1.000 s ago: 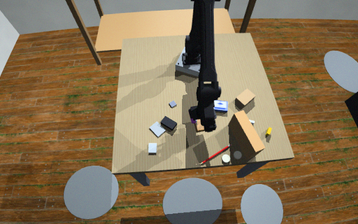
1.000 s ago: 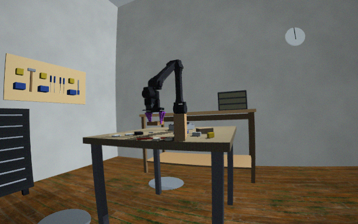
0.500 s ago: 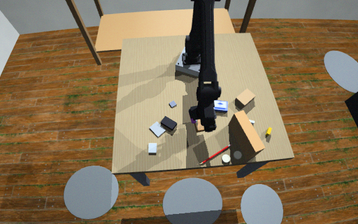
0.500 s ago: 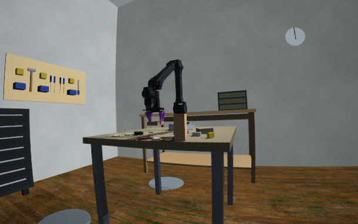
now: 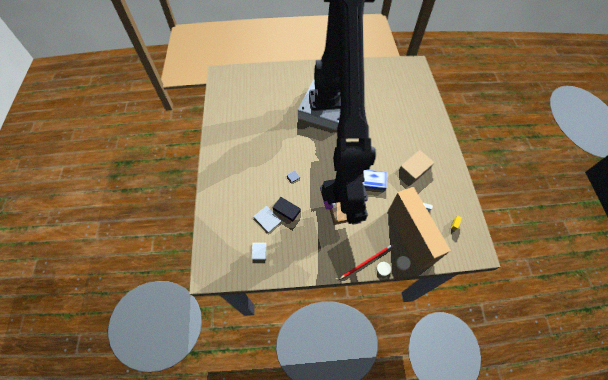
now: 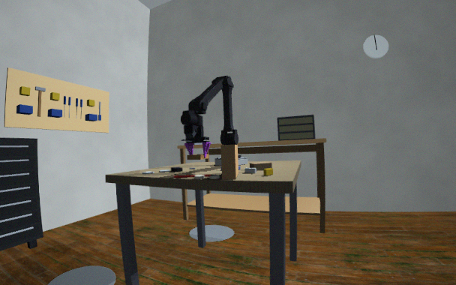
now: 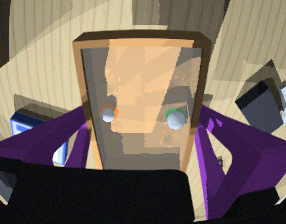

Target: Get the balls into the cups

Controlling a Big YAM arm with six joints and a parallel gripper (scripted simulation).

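My gripper is now 1 cm above the wooden puzzle. From my hand the other things lie so: tall wooden block (10 cm ahead, 20 cm to the left, 2 cm below); then yellow block (8 cm ahead, 35 cm to the left, 7 cm below); then black box (4 cm behind, 15 cm to the right, 7 cm below).
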